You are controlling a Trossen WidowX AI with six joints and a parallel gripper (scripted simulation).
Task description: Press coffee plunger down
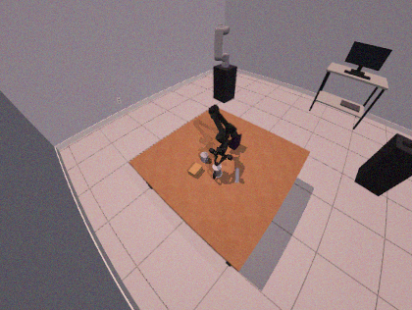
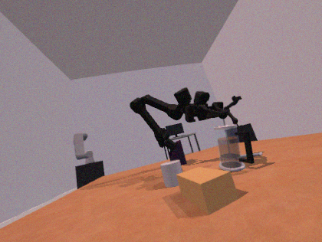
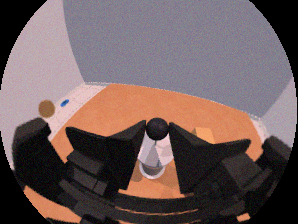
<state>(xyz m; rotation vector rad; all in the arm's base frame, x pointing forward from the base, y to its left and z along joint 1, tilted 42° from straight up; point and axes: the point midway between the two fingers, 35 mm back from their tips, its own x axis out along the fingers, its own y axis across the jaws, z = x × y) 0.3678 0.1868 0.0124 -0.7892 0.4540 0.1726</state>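
Right now the coffee press is 10 mm behind my gripper tip and 90 mm below it. The rest, counted from my gripper tip: grey cup 70 mm behind, 210 mm to the right, 150 mm below; then tan box 80 mm ahead, 170 mm to the right, 160 mm below.
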